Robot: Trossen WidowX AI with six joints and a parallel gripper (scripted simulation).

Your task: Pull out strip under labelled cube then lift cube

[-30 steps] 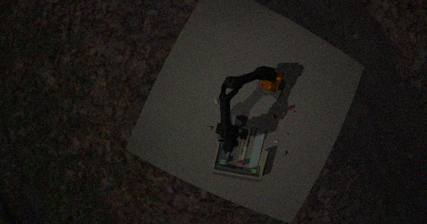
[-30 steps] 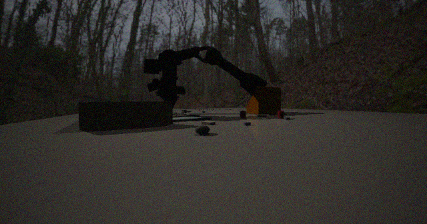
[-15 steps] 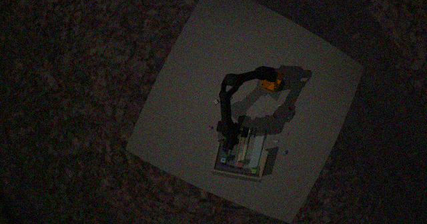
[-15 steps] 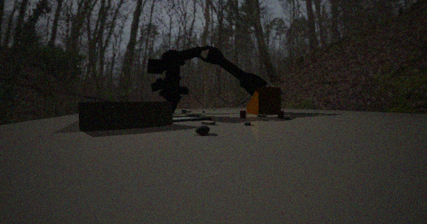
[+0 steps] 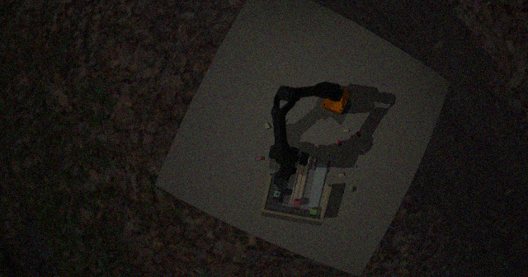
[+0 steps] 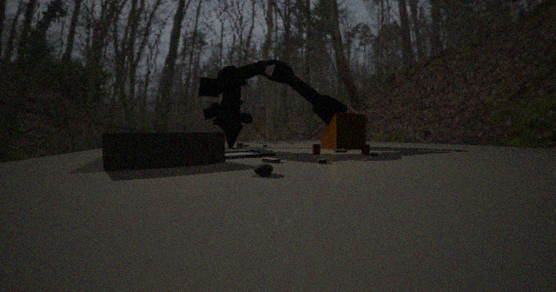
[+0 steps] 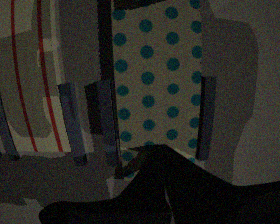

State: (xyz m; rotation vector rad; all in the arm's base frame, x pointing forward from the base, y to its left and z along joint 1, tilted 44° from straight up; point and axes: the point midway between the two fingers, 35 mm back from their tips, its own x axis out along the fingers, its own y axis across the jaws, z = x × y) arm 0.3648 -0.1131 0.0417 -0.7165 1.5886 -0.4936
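Now: gripper tip 11 cm short of the red-lined strip and 12 cm to the right of it. Round my gripper tip: grey pebble: 4 cm ahead, 40 cm to the left.
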